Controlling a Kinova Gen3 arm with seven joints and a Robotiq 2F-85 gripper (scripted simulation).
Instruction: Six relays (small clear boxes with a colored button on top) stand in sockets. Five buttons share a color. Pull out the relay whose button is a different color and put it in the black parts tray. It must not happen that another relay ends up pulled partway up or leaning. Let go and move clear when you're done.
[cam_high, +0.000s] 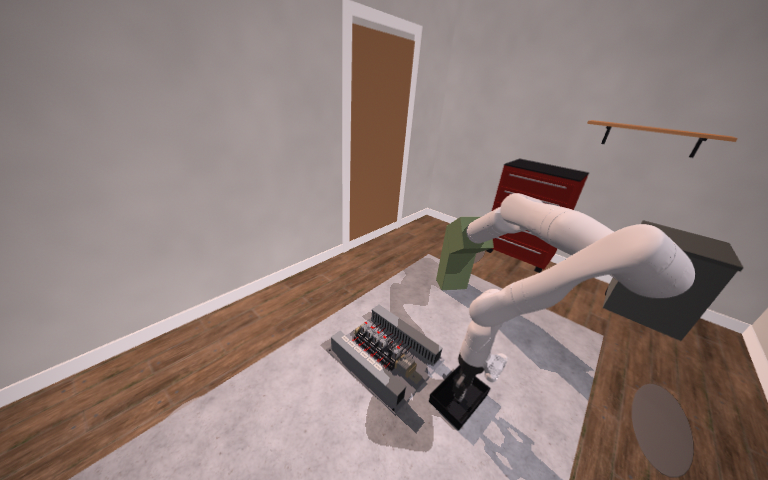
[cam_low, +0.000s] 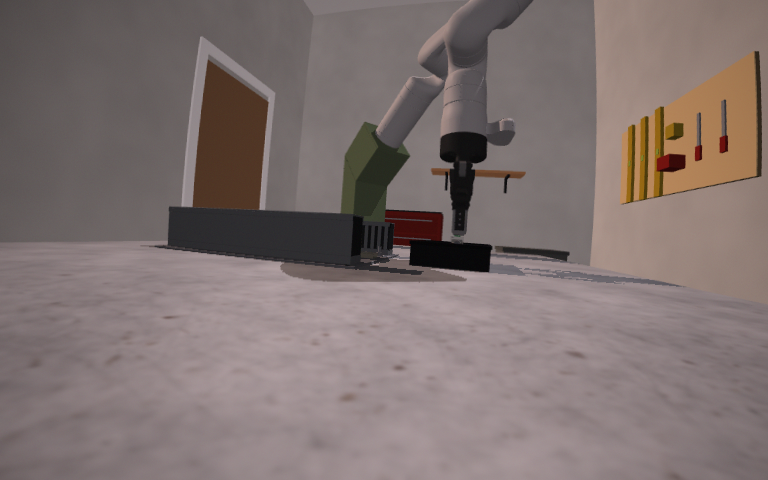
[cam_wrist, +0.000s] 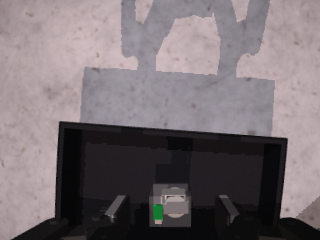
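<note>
Now: hand 4 cm above the relay. Also, from my hand: black parts tray 1 cm to the right, 5 cm below.
</note>
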